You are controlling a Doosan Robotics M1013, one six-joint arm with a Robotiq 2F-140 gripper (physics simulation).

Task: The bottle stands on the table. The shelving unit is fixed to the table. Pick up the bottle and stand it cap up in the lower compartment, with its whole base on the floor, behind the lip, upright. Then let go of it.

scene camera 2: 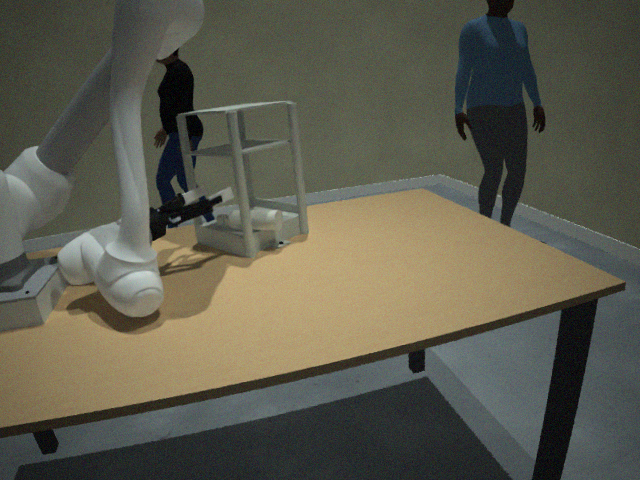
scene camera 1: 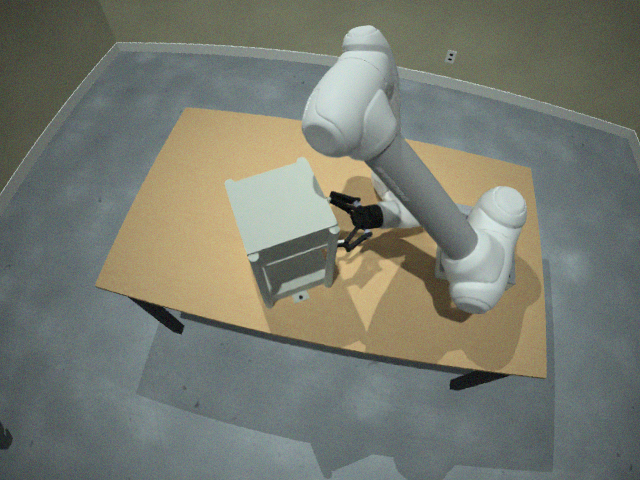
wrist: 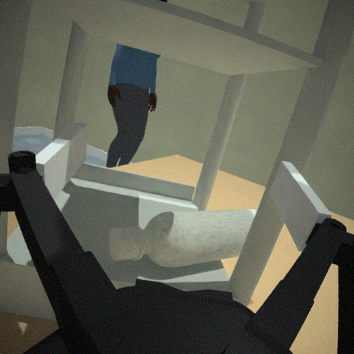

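Observation:
The gripper (scene camera 2: 217, 190) is visible in scene camera 2, in the wrist view (wrist: 182, 159) and in scene camera 1 (scene camera 1: 315, 223). A pale bottle (scene camera 2: 261, 219) appears in scene camera 2 and in the wrist view (wrist: 170, 239); scene camera 1 does not show the bottle, hidden there by the shelving unit. The unit itself is visible in scene camera 1 (scene camera 1: 283, 217) and in scene camera 2 (scene camera 2: 246, 242).

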